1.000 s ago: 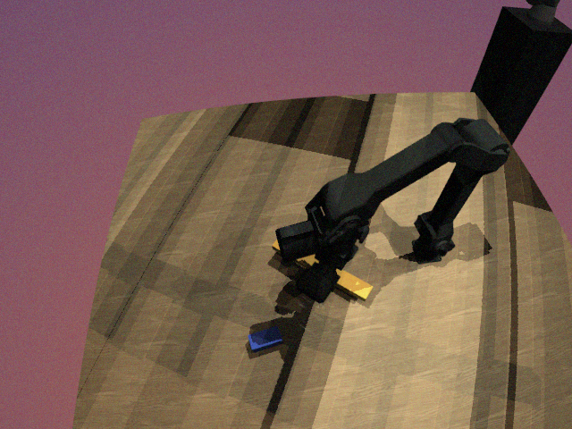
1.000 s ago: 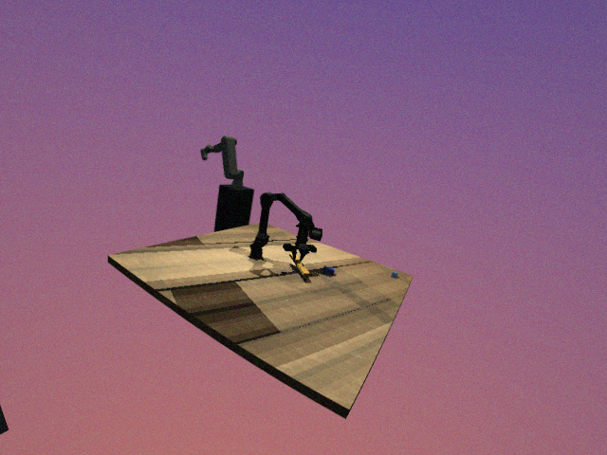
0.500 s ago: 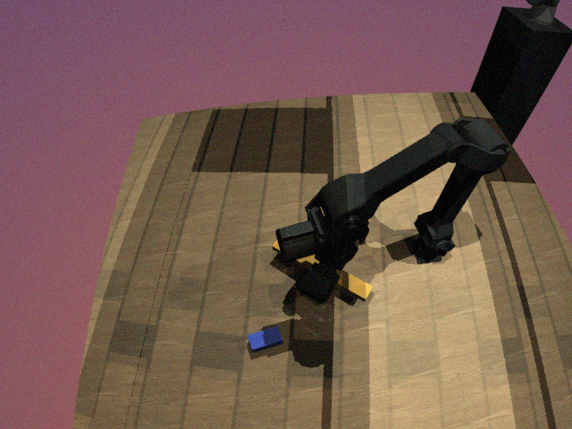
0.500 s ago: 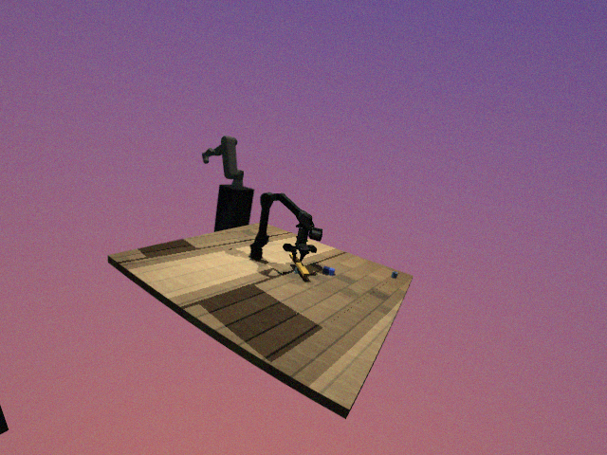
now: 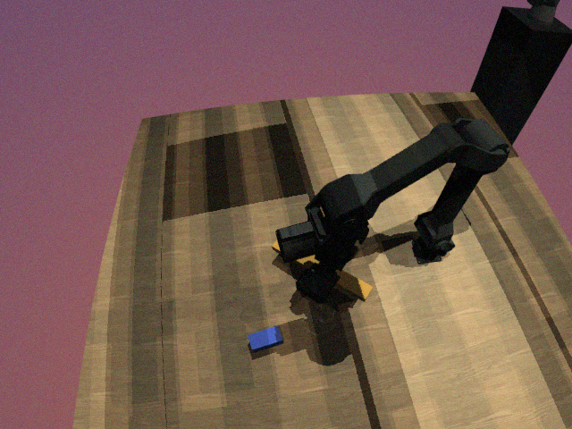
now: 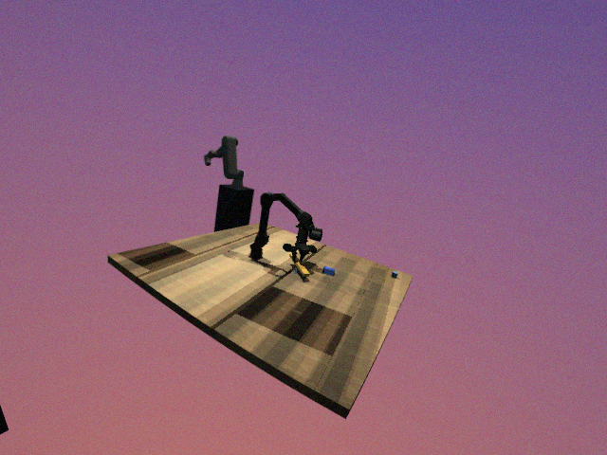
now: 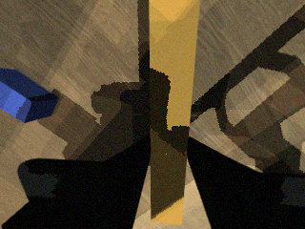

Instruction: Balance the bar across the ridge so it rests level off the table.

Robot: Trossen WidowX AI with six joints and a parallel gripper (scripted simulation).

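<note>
Now: gripper tip 2 cm to the left of the bar and 2 cm short of it. Round my gripper tip: small blue cube (49 cm ahead, 45 cm to the left, 3 cm below); blue oblong block (15 cm ahead, 12 cm to the left, 3 cm below).
</note>
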